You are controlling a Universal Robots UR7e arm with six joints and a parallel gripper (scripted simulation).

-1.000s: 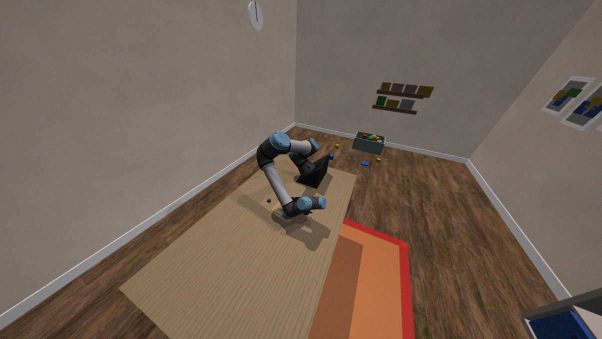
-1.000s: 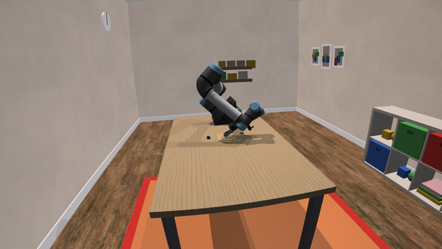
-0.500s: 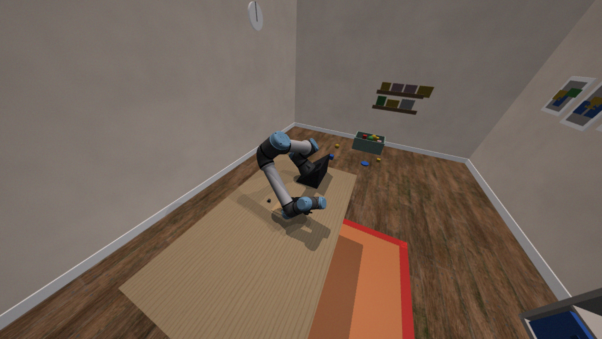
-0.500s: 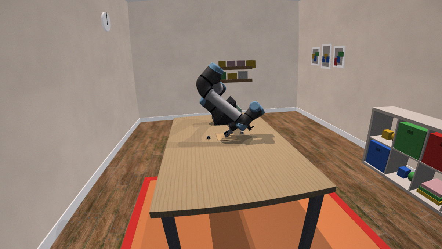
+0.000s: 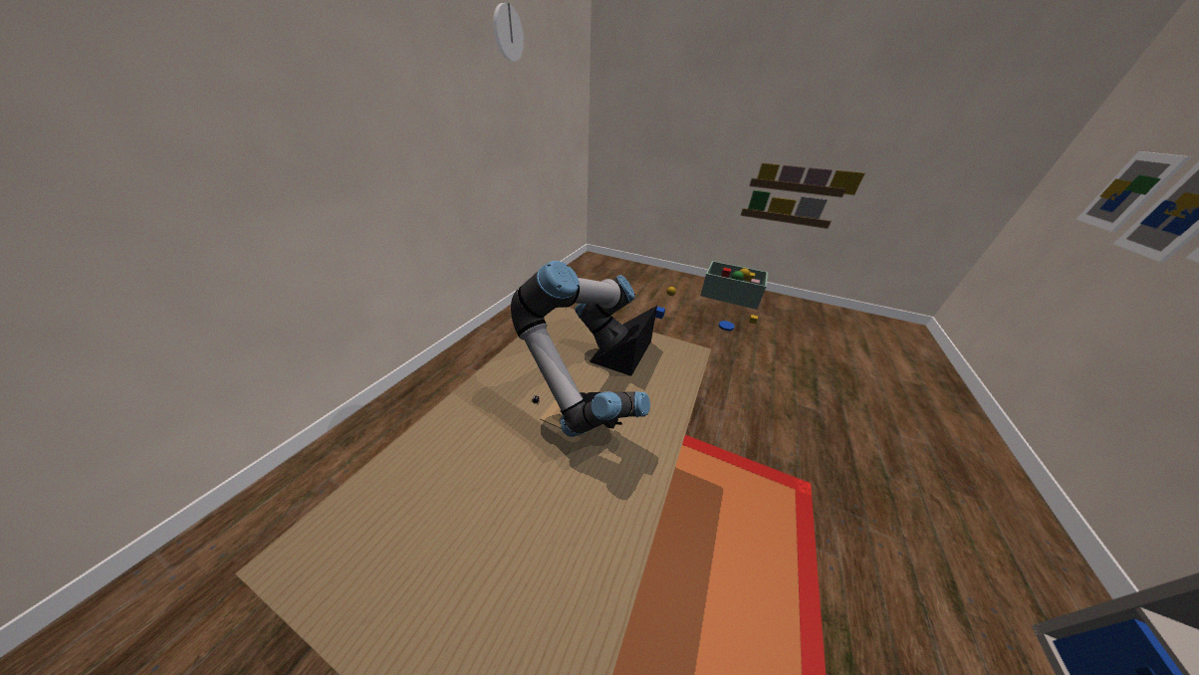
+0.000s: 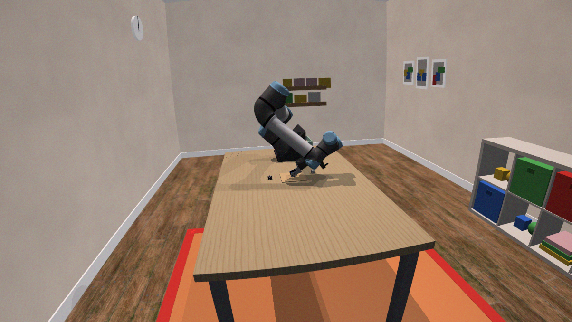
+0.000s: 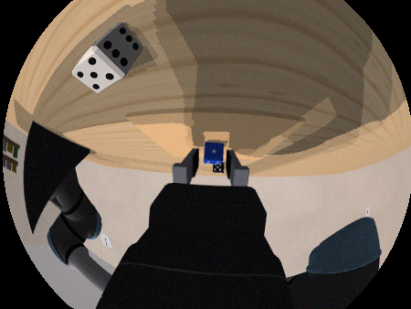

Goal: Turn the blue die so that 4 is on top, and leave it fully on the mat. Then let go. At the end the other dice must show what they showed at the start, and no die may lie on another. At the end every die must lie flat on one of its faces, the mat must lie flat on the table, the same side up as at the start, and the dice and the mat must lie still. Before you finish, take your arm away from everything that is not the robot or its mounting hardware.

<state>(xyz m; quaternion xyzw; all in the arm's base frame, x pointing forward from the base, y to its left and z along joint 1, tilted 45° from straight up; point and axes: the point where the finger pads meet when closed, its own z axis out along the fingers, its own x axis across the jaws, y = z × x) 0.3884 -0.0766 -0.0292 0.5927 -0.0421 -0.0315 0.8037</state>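
The blue die lies 10 mm below my hand. Round my hand: tan mat 20 mm below; white die 30 mm behind, 130 mm to the left, 10 mm below; black die 140 mm to the right, 10 mm below.
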